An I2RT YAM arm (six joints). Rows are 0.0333 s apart.
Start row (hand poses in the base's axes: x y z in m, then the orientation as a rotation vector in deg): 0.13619 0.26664 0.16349 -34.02 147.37 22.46
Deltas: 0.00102 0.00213 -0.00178 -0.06 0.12 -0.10; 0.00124 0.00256 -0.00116 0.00 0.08 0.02; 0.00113 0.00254 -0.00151 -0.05 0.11 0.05; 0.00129 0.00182 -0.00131 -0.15 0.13 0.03; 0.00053 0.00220 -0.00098 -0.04 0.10 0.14; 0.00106 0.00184 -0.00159 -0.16 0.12 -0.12; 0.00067 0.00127 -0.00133 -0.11 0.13 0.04; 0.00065 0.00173 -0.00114 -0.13 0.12 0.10; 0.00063 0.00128 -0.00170 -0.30 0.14 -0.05; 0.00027 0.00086 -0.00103 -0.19 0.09 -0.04; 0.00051 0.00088 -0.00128 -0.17 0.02 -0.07; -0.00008 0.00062 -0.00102 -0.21 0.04 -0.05; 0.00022 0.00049 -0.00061 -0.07 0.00 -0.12; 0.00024 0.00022 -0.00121 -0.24 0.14 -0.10
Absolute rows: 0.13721 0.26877 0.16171 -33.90 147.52 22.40; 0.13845 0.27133 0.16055 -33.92 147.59 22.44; 0.13958 0.27387 0.15904 -34.00 147.70 22.44; 0.14087 0.27569 0.15773 -34.09 147.87 22.31; 0.14140 0.27789 0.15675 -34.28 147.95 22.34; 0.14246 0.27973 0.15516 -34.17 148.14 22.14; 0.14313 0.28100 0.15383 -34.25 148.29 22.06; 0.14378 0.28273 0.15269 -34.42 148.43 21.97; 0.14441 0.28401 0.15099 -34.45 148.68 21.63; 0.14468 0.28487 0.14996 -34.46 148.84 21.41; 0.14519 0.28575 0.14868 -34.42 148.93 21.18; 0.14511 0.28637 0.14766 -34.42 149.05 20.91; 0.14533 0.28686 0.14705 -34.29 149.10 20.78; 0.14557 0.28708 0.14584 -34.23 149.33 20.50
